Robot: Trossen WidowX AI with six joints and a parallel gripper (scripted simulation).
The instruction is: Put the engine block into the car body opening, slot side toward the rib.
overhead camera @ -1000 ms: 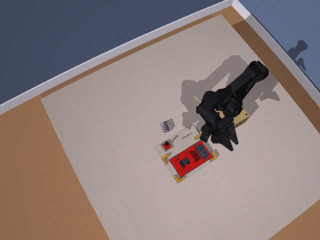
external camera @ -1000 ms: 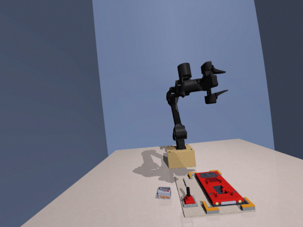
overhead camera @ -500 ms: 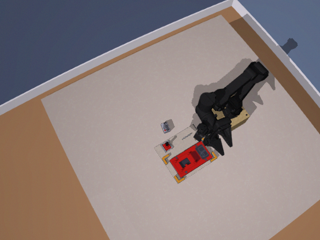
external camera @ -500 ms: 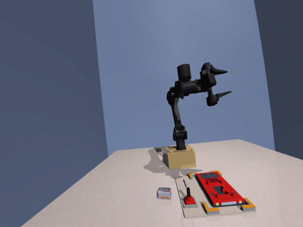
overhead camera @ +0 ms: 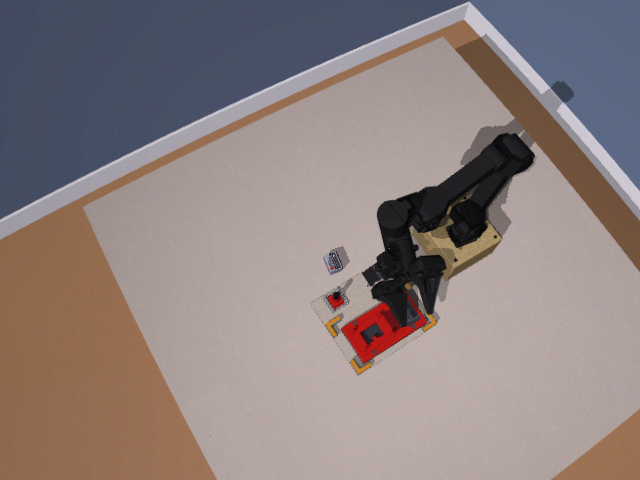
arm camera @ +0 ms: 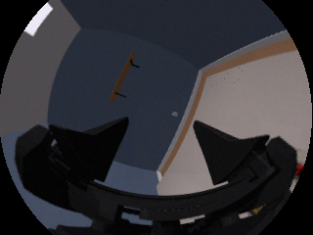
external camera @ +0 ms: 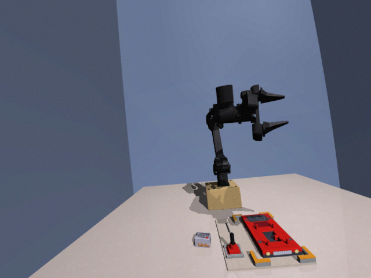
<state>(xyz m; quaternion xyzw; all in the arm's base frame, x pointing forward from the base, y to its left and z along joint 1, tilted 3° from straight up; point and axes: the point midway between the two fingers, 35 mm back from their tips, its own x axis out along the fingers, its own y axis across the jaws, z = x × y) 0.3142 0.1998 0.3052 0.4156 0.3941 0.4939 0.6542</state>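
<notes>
Now: gripper tip 20 mm short of the grey engine block, 310 mm to the left of it and 410 mm above it.
</notes>
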